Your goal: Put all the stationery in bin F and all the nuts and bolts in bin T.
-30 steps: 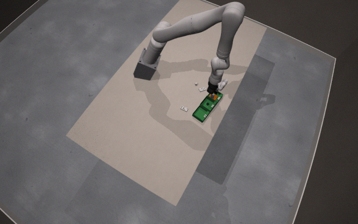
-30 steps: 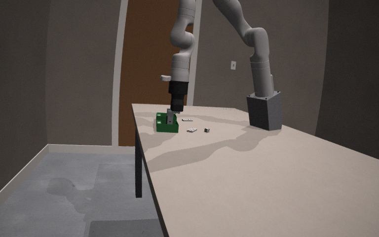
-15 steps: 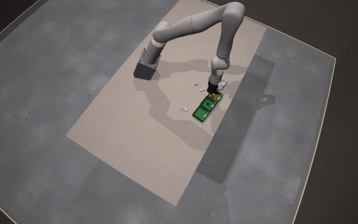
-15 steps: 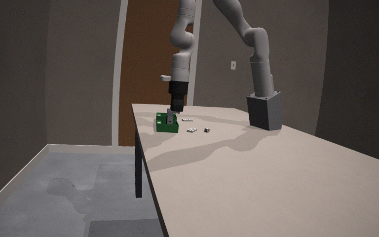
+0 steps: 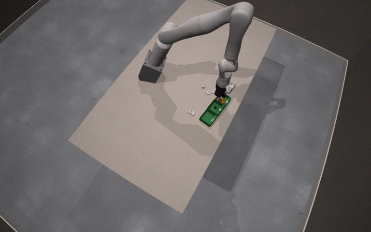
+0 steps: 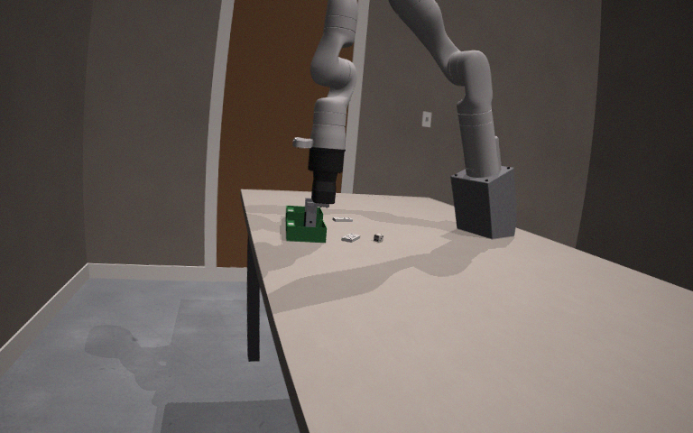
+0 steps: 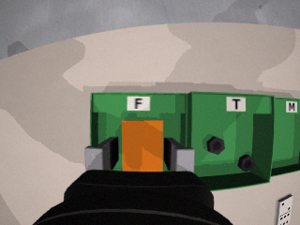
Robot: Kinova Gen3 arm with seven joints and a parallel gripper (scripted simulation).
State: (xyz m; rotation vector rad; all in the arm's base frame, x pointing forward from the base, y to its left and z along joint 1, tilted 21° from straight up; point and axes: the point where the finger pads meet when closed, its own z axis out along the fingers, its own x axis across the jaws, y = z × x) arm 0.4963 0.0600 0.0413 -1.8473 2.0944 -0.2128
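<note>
The orange flat block is 2 cm below my hand. The rest, counted from my hand: die 15 cm behind, 3 cm to the left, 3 cm below; green three-compartment bin 8 cm to the right, 1 cm below.
</note>
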